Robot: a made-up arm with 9 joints. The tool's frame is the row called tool.
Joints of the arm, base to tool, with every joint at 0 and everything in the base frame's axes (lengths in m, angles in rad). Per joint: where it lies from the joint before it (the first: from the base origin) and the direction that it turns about. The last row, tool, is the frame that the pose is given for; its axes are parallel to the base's.
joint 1: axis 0 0 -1 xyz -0.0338 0.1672 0.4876
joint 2: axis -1 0 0 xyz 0.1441 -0.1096 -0.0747
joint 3: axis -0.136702 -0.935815 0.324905 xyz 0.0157 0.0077 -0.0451
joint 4: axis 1 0 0 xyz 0.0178 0.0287 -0.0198
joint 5: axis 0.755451 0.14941 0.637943 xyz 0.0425 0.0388 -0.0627
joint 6: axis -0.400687 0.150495 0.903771 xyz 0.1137 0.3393 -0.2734
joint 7: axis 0 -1 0 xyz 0.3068 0.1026 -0.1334
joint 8: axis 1 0 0 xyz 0.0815 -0.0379 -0.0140
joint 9: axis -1 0 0 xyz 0.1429 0.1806 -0.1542
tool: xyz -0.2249 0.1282 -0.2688
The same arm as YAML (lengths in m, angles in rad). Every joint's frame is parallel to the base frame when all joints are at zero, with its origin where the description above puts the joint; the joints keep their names.
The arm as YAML. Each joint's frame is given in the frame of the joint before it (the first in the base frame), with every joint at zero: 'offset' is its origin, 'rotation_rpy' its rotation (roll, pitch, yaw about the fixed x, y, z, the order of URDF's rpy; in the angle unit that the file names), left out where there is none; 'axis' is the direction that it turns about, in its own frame. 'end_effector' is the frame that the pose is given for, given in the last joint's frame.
length_unit: m
angle_unit: rad
chain:
  - id: joint 1
    offset: [-0.0338, 0.1672, 0.4876]
    axis: "-z"
  - id: joint 2
    offset: [0.1441, -0.1096, -0.0747]
    axis: "-x"
  - id: joint 3
    offset: [0.0157, 0.0077, -0.0451]
    axis: [-0.136702, -0.935815, 0.324905]
  - id: joint 4
    offset: [0.0178, 0.0287, -0.0198]
    axis: "+x"
  - id: joint 5
    offset: [0.0425, 0.0388, -0.0627]
    axis: [0.755494, 0.149399, 0.637895]
  - id: joint 6
    offset: [0.1137, 0.3393, -0.2734]
    axis: [-0.400687, 0.150495, 0.903771]
  - id: joint 7
    offset: [0.3068, 0.1026, -0.1334]
    axis: "-y"
  - id: joint 8
    offset: [0.0815, -0.0379, -0.014]
    axis: "+x"
  - id: joint 9
    offset: [0.1429, 0.1806, -0.1542]
    axis: "-x"
end_effector:
  offset: [-0.2249, 0.1282, -0.2688]

